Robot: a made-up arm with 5 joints.
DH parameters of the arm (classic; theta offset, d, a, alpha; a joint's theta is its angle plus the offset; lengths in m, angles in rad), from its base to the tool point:
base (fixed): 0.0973 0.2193 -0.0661 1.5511
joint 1: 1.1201 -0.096 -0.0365 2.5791
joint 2: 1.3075 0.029 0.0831 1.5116
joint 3: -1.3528 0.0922 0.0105 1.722
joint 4: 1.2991 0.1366 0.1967 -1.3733
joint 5: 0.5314 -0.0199 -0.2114 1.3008
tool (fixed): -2.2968 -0.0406 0 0
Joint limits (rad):
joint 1: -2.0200..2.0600
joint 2: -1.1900..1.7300
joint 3: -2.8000..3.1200
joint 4: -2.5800..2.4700
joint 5: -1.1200..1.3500
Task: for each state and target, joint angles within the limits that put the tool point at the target. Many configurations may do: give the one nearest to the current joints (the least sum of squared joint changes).
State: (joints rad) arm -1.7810 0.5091 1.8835 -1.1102 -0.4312
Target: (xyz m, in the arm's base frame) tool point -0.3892 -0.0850 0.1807
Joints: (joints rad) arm -1.7770 0.9261 2.6132 -0.9934 0.3149
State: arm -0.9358 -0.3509 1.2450 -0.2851 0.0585
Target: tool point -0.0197 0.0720 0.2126
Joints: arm -1.3084 -0.3317 0.6178 -0.5382 -0.6840
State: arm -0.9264 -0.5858 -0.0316 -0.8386 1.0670
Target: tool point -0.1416 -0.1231 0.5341
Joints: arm -0.8975 -0.7289 0.3910 -0.6238 1.3500
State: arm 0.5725 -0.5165 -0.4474 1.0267 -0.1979
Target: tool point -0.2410 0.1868 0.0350
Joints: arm 0.6016 -0.7864 -0.1898 0.9561 0.4753
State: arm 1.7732 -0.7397 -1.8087 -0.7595 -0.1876
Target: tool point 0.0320 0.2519 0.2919
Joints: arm 0.9530 -0.3389 -1.7694 -0.8135 -0.0985
